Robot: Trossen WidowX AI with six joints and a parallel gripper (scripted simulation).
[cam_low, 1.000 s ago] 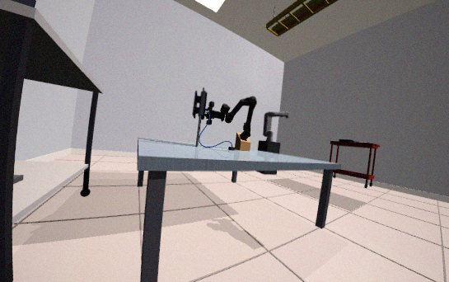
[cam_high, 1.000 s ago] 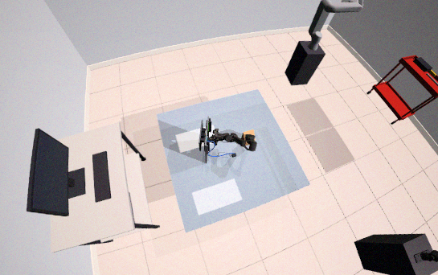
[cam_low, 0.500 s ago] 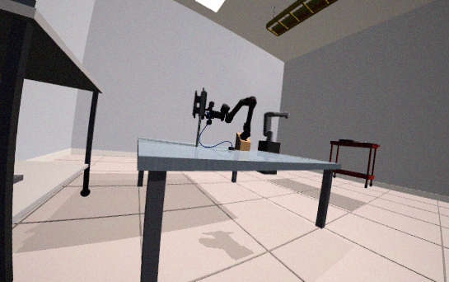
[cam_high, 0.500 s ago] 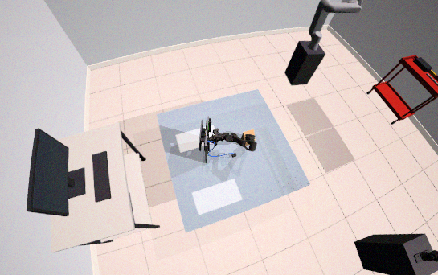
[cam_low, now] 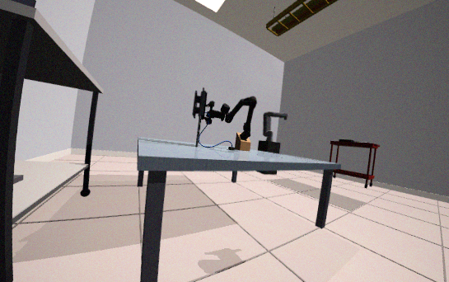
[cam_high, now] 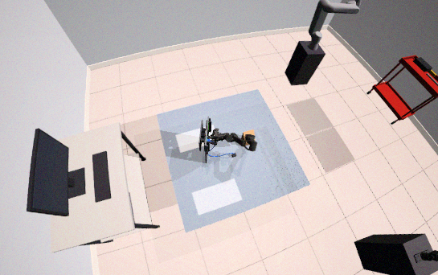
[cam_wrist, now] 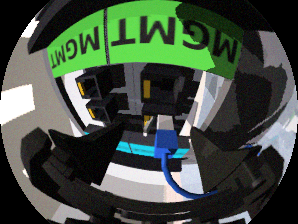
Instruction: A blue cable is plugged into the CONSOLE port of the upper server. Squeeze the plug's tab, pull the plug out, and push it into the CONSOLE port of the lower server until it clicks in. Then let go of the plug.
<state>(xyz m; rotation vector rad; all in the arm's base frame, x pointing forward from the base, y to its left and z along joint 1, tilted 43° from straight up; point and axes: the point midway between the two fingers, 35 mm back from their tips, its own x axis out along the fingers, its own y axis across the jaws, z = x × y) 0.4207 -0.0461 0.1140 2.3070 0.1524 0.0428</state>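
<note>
Now: the blue plug 1 cm ahead of my gripper tip.
</note>
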